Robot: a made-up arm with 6 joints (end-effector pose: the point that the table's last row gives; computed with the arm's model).
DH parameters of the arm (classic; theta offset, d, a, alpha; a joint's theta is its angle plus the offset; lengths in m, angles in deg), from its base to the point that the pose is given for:
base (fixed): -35.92 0 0.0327 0
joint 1: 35.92 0.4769 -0.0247 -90
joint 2: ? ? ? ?
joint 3: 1.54 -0.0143 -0.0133 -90
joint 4: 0 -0.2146 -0.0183 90
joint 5: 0 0.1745 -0.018 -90
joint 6: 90 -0.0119 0.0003 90
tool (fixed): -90 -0.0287 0 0
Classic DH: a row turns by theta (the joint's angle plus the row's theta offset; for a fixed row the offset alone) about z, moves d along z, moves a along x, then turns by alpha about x.
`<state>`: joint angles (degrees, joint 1 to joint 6).
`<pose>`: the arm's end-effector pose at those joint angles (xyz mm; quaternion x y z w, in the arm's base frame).
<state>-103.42 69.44 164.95 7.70 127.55 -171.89</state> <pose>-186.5 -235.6 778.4 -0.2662 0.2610 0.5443 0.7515</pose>
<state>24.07 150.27 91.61 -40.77 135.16 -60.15</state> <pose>213.5 -53.1 -49.2 0.4662 -0.5913 0.1290 0.6453</pose>
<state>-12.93 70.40 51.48 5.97 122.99 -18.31</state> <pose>494.7 -278.9 513.9 -0.0062 -0.7737 0.1042 0.6249</pose>
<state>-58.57 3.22 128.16 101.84 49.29 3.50</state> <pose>-111.3 228.4 906.9 0.8361 0.2359 0.4381 0.2308</pose>
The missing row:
joint 2: -88.46 0 0.3155 180
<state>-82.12 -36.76 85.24 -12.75 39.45 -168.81</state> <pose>-160.1 234.1 947.2 0.1114 -0.1272 0.7857 0.5950</pose>
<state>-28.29 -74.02 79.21 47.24 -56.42 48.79</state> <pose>-521.6 100.4 570.6 -0.2665 -0.4114 -0.7622 0.4228</pose>
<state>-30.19 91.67 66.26 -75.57 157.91 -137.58</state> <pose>369.0 -227.7 220.7 0.0635 -0.8795 0.4029 0.2451</pose>
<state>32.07 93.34 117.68 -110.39 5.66 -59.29</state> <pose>437.0 371.1 420.4 0.9561 0.2098 0.2032 0.0232</pose>
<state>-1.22 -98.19 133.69 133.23 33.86 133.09</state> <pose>-339.3 129.3 180.1 0.3125 0.7126 -0.6279 0.0177</pose>
